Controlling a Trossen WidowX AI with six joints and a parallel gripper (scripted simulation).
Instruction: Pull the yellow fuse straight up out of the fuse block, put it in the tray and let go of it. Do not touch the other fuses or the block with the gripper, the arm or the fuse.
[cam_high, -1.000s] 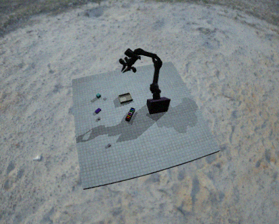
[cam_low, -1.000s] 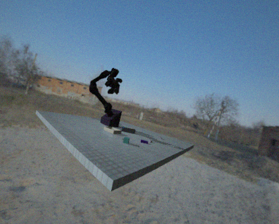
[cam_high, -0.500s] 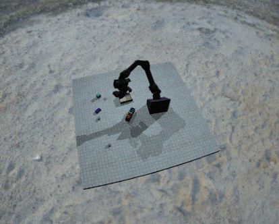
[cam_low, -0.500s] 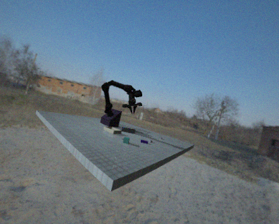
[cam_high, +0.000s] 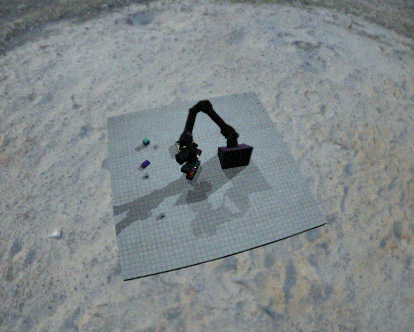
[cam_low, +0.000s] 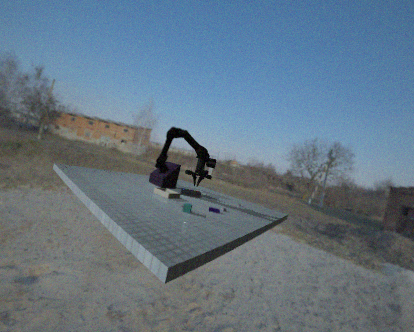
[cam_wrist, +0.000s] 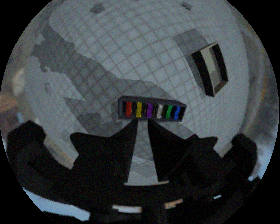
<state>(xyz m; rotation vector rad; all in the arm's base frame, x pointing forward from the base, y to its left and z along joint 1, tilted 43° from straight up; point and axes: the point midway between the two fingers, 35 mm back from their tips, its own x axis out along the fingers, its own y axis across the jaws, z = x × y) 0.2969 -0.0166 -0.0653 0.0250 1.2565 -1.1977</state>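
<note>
Right now my gripper tip is 50 mm above the yellow fuse. Round my gripper tip: purple block (270 mm ahead, 190 mm to the right, 70 mm below); then tray (40 mm behind, 240 mm to the right, 70 mm below); then teal cube (220 mm ahead, 370 mm to the right, 60 mm below).
</note>
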